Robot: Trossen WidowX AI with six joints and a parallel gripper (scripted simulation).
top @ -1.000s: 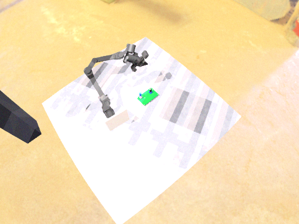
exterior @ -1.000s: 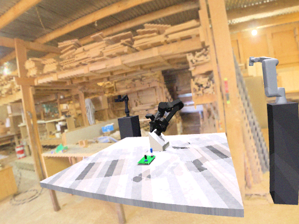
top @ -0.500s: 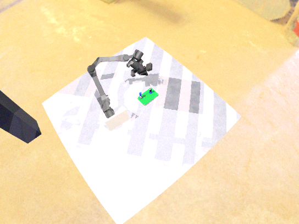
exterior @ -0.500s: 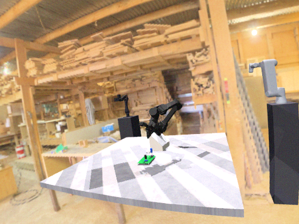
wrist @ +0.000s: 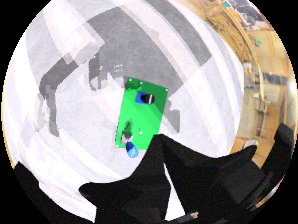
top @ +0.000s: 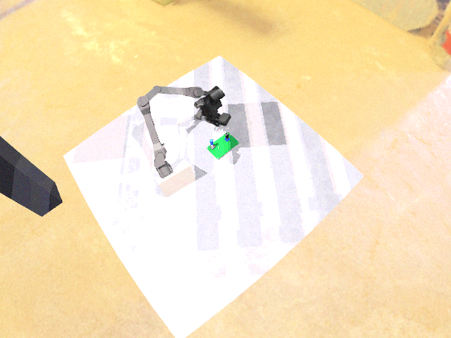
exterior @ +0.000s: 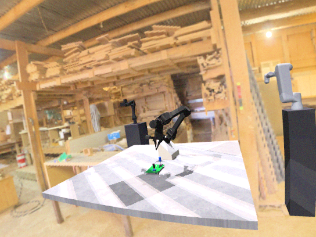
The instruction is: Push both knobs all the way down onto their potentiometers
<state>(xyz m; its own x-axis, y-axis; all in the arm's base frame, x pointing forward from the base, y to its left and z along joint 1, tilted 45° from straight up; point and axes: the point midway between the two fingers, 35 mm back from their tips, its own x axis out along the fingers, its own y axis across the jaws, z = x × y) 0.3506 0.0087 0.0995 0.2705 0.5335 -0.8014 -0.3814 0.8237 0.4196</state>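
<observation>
Right now my gripper tip is 90 mm above the blue knob, 60 mm past it and 10 mm to the left of it. Also, from my gripper tip: black knob (110 mm below, 40 mm ahead, 20 mm to the right).
</observation>
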